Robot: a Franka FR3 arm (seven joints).
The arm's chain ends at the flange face. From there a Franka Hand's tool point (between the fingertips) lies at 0.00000 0.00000 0.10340 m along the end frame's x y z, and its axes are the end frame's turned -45 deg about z.
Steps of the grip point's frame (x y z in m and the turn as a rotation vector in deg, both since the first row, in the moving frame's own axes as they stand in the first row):
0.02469 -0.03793 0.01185 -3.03 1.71 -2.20
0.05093 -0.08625 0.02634 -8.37 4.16 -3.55
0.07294 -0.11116 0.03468 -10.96 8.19 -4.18
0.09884 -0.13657 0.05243 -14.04 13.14 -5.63
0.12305 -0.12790 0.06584 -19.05 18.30 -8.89
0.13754 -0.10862 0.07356 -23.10 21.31 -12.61
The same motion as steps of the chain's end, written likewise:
-0.01544 -0.04585 0.01204 -0.93 3.35 -2.20
-0.04105 -0.10185 0.02771 -2.98 8.86 -3.55
-0.05134 -0.13279 0.03761 -1.96 13.54 -4.18
-0.06072 -0.16590 0.05819 -0.64 19.22 -5.63
-0.04931 -0.17474 0.07661 -0.53 26.41 -8.89
-0.03322 -0.17016 0.08867 -1.27 31.40 -12.61

